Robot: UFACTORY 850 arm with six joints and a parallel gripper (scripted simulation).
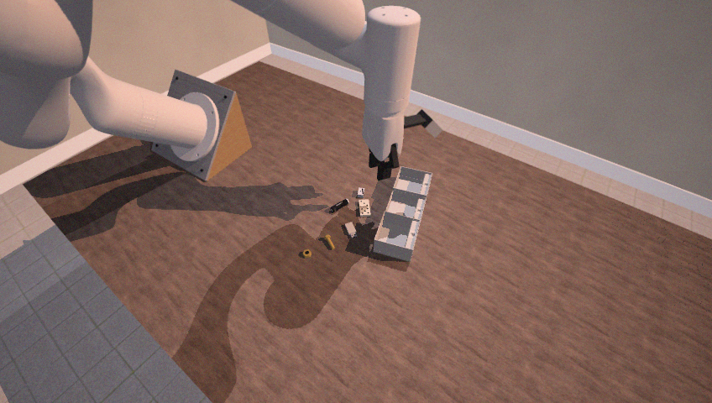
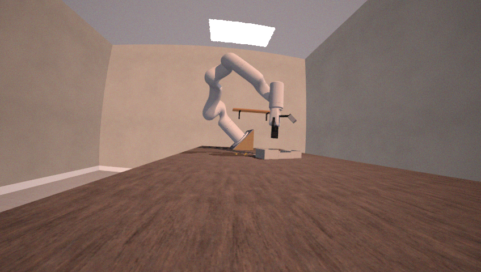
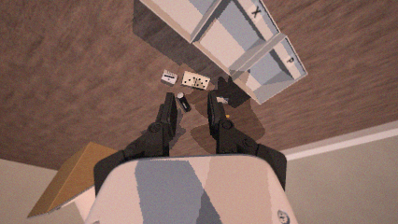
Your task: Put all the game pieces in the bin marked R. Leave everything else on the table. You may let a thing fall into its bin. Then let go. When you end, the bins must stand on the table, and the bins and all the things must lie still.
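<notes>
Right now my hand is 20 mm past the domino, 30 mm to the left of it and 120 mm above it. Also, from my hand: white usb stick: 110 mm to the right, 120 mm below; black marker-like stick: 70 mm behind, 60 mm to the right, 120 mm below; bin: 70 mm ahead, 100 mm below.
</notes>
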